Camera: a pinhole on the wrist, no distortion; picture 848 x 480 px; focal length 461.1 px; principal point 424.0 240.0 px. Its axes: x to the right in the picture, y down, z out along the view. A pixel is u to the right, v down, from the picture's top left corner.
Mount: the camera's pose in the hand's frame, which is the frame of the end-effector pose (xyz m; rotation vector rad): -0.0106 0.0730 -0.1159 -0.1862 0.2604 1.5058
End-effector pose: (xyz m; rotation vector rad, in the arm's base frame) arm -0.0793 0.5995 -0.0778 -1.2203 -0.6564 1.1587
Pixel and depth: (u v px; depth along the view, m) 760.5 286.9 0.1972
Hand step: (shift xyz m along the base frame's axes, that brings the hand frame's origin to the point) -0.1196 -0.0190 -0.2412
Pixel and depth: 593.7 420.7 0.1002
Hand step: -0.0330 -0.0599 -0.1313
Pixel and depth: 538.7 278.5 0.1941
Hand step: -0.1113 -0.0042 -0.1469
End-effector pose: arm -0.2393 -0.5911 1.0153 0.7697 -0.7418 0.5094
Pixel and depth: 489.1 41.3 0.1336
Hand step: -0.0483 0.0823 0.0980
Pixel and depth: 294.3 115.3 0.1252
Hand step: -0.0342 0.0394 0.0591
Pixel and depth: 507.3 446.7 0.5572
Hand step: -0.5283 -0.1281 0.1749
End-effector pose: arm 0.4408 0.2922 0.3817 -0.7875 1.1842 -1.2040
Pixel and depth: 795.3 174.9 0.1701
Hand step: 0.0736 0.0294 -0.2396
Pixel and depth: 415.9 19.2 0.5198
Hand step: 0.3979 -0.2575 -0.1574
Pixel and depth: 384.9 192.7 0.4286
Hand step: 0.3307 -0.0545 -0.0842
